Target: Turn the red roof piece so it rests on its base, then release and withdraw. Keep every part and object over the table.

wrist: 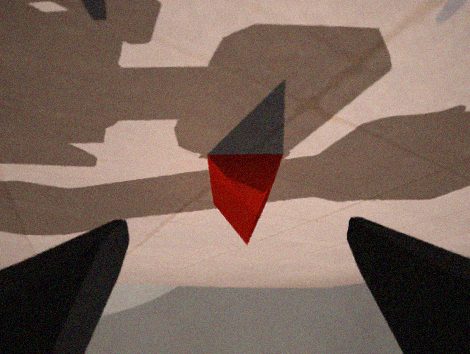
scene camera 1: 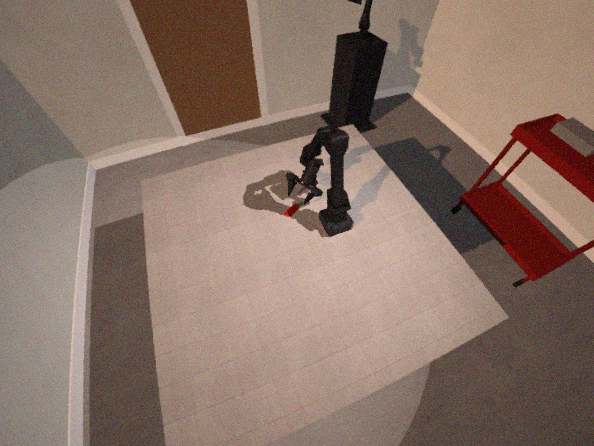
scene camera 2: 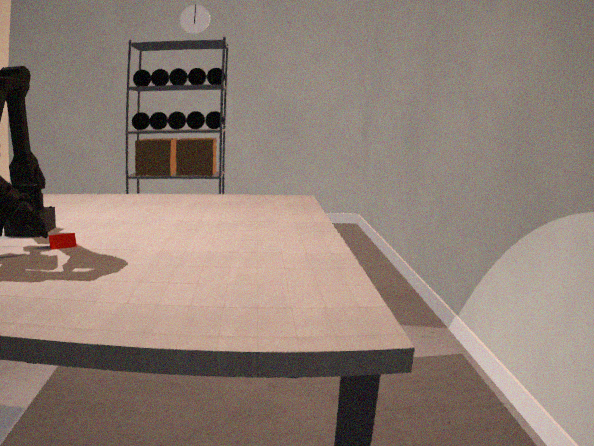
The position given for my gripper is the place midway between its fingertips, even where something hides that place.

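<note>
My gripper (wrist: 239, 229), visible. Red roof piece (wrist: 241, 183), likewise.
</note>
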